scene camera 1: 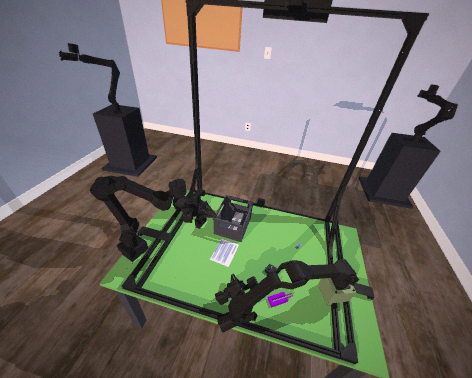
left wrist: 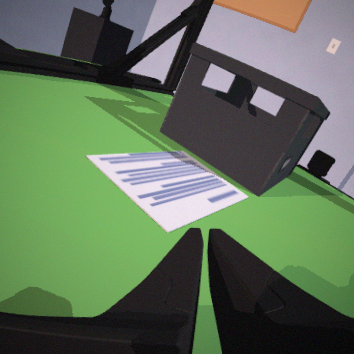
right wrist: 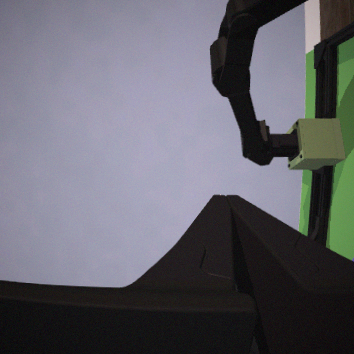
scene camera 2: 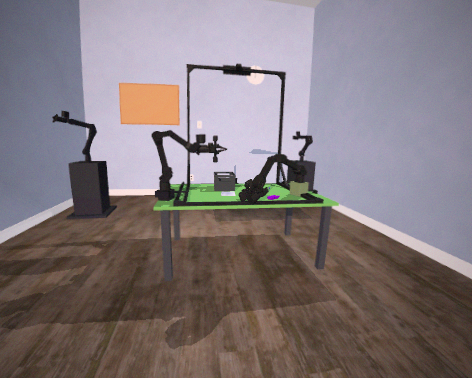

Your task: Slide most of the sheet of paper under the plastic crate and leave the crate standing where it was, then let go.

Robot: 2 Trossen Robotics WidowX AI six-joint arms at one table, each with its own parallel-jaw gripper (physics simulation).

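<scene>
The sheet of paper (scene camera 1: 223, 254) (scene camera 2: 228, 193) (left wrist: 165, 185), white with blue stripes, lies flat in front of the crate, its far edge close along the crate's base. The dark grey plastic crate (scene camera 1: 229, 231) (scene camera 2: 224, 182) (left wrist: 225, 130) stands upright; pale contents show inside in scene camera 1. My left gripper (scene camera 1: 233, 277) (left wrist: 203, 238) is shut with nothing visible between its fingertips, on the near side of the paper and apart from it. My right gripper (scene camera 1: 214, 216) (scene camera 2: 225, 149) (right wrist: 223, 206) is shut and empty, raised well above the table near the crate.
A purple object (scene camera 1: 278, 299) (scene camera 2: 273, 197) lies to the right of my left gripper. A small blue item (scene camera 1: 298, 246) lies farther back. A pale green box (scene camera 1: 336, 292) (scene camera 2: 299, 188) (right wrist: 320, 143) is at the left arm's base. Black frame rails line the table.
</scene>
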